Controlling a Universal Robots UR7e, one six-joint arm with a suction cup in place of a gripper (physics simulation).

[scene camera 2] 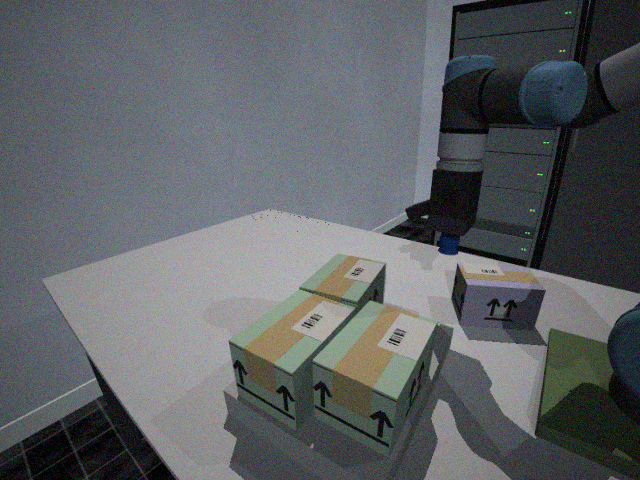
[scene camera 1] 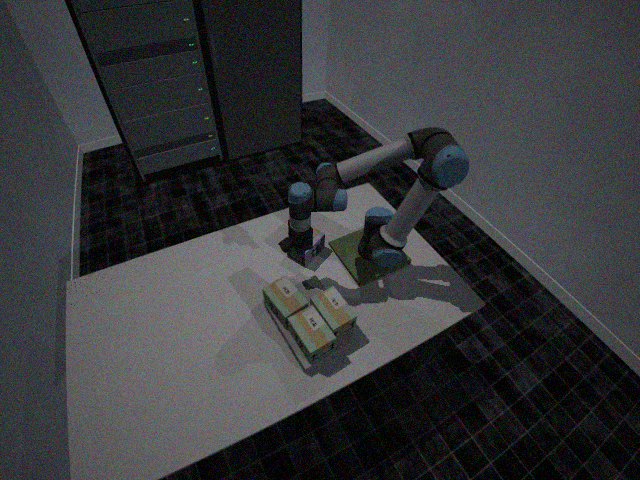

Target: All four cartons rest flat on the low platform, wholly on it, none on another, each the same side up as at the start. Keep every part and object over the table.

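Places are measured from the arm's base along level axes (x left, y ahead, z down), in millimetres.
Where they show: end effector, tool point: (scene camera 2: 448,251).
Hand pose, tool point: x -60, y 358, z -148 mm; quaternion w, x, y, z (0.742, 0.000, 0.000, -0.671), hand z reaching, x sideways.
Each offset is from my tool point to the top centre of the thing. "spot": to the spot under its first point. Level surfaces: height alone.
Three green cartons with orange tape sit upright and close together on the low grey platform (scene camera 1: 305,362) (scene camera 2: 443,338): one at the far left (scene camera 1: 285,299) (scene camera 2: 343,279), one at the front {spot: dx +297, dy +134, dz +27 mm} (scene camera 1: 312,330) (scene camera 2: 292,330), one at the right (scene camera 1: 333,310) (scene camera 2: 377,351). A lavender carton {dx -110, dy -92, dz +76 mm} (scene camera 1: 315,248) (scene camera 2: 498,304) stands upright on the table, off the platform, its arrows pointing up. My gripper, a blue suction cup (scene camera 2: 448,245), points down, holds nothing and hangs apart from the lavender carton, to its left in scene camera 2. In scene camera 1 the dark tool body hides the cup and part of that carton.
A green mat (scene camera 1: 346,248) (scene camera 2: 568,361) lies under the arm's base, to the right of the lavender carton. The white table's {dz +171 mm} (scene camera 1: 155,335) (scene camera 2: 180,273) back edge runs behind the lavender carton. Dark rack cabinets (scene camera 1: 165,103) stand beyond the table.
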